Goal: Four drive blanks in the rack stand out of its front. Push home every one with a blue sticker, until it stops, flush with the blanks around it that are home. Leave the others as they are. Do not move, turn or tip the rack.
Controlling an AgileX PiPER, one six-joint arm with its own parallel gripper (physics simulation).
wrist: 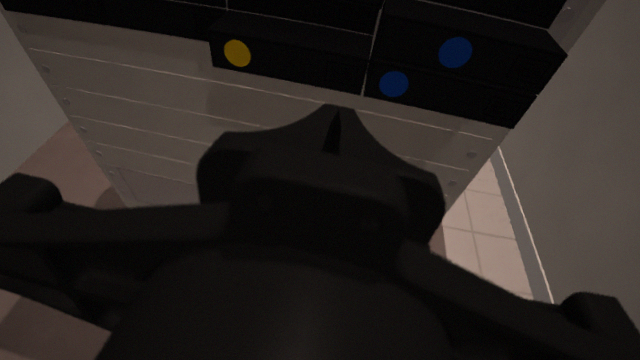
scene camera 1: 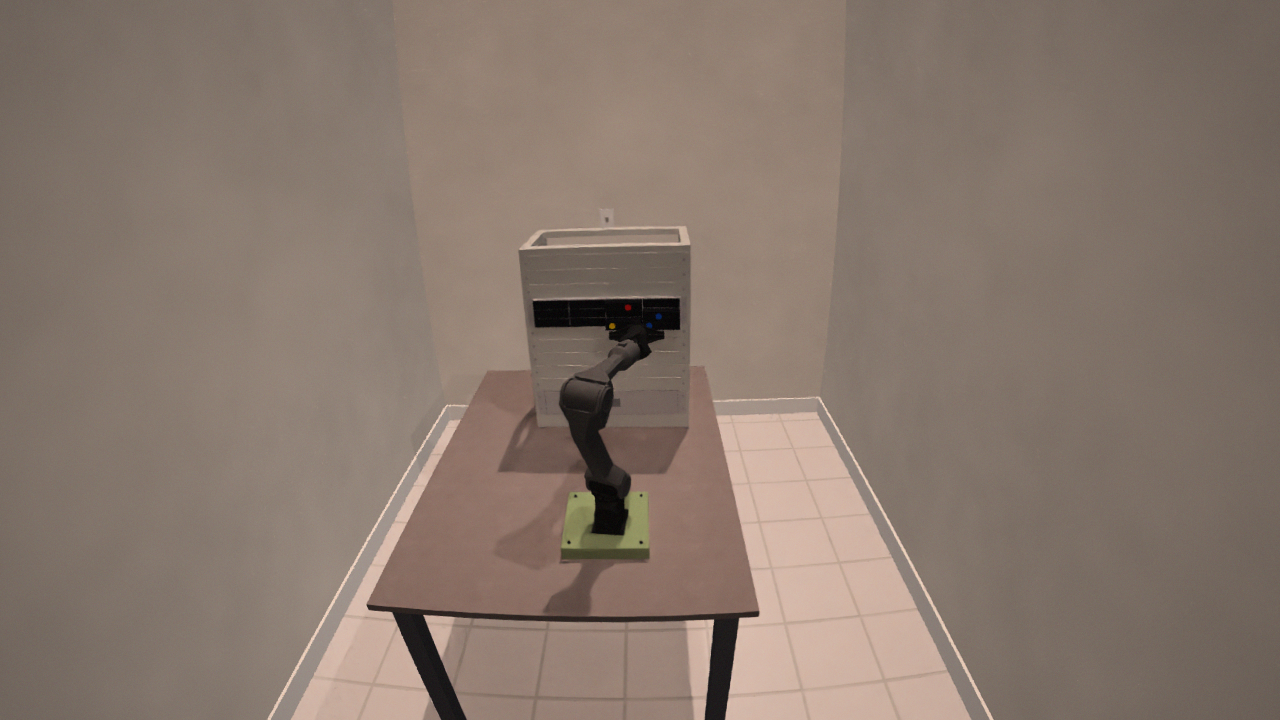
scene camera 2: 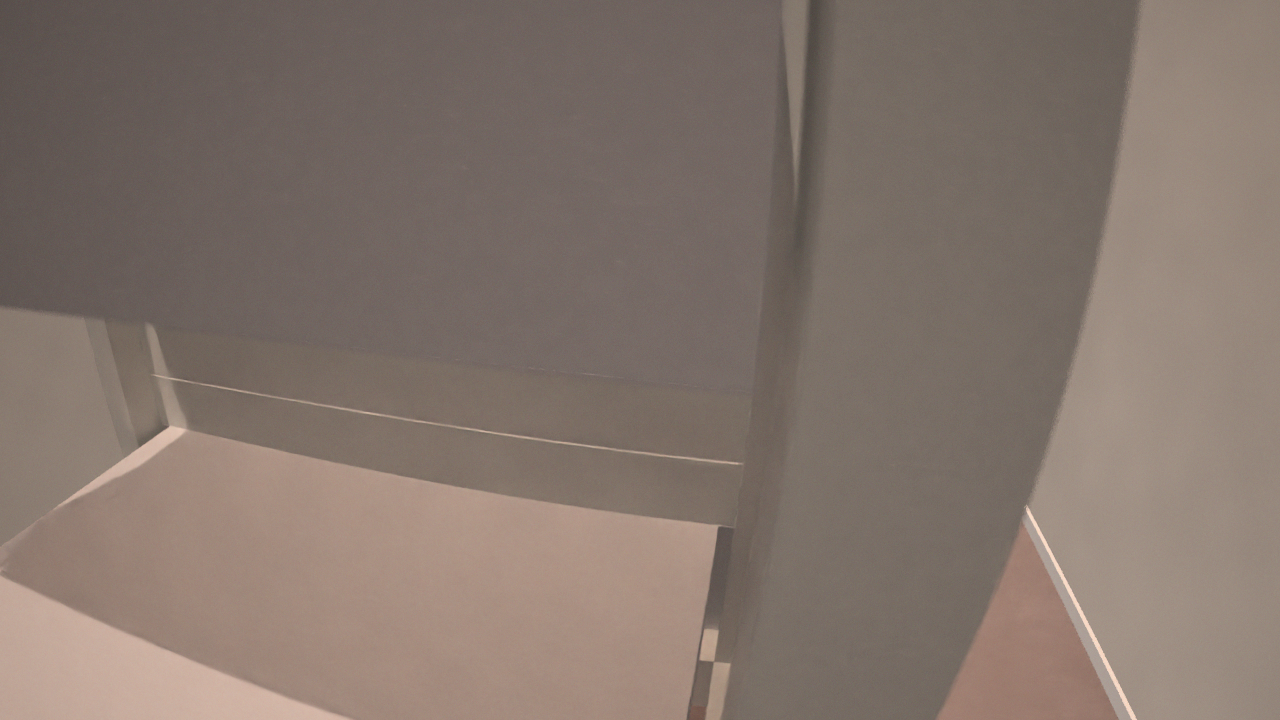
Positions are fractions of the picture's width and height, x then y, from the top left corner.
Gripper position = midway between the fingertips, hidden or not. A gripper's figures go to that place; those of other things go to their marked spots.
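My gripper (wrist: 0.52,0.35), 130 mm from the lens. Pale rack (wrist: 0.69,0.26), 210 mm from the lens.
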